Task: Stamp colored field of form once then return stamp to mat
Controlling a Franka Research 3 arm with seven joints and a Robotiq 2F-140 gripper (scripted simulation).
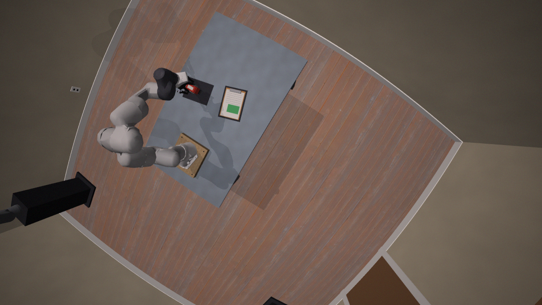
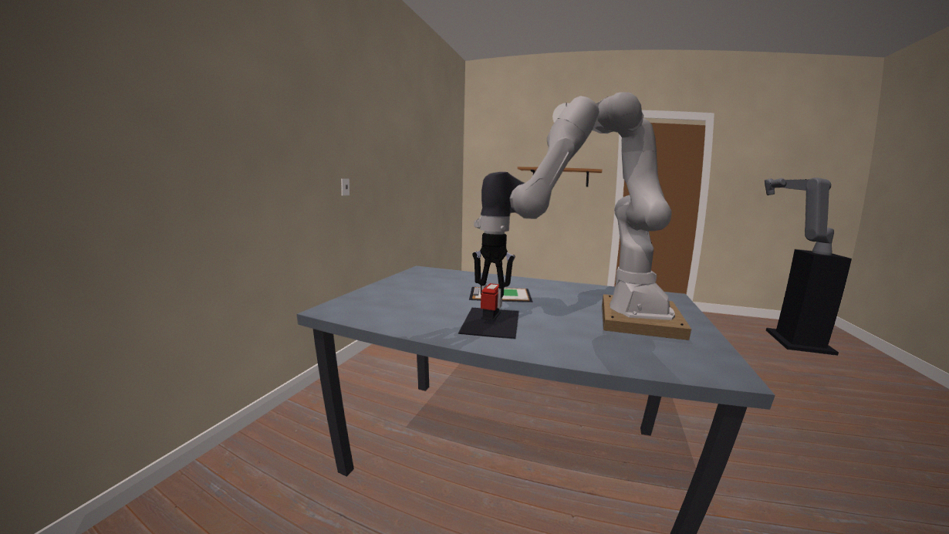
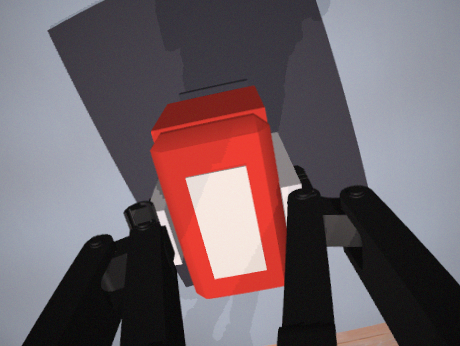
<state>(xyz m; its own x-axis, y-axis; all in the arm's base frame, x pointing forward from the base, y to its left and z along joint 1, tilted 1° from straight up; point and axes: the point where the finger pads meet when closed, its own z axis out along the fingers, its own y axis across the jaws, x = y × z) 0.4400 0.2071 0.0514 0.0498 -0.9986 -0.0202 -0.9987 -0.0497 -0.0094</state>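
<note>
The black mat lies 9 cm below my hand. Round my hand: red stamp: 2 cm below.
</note>
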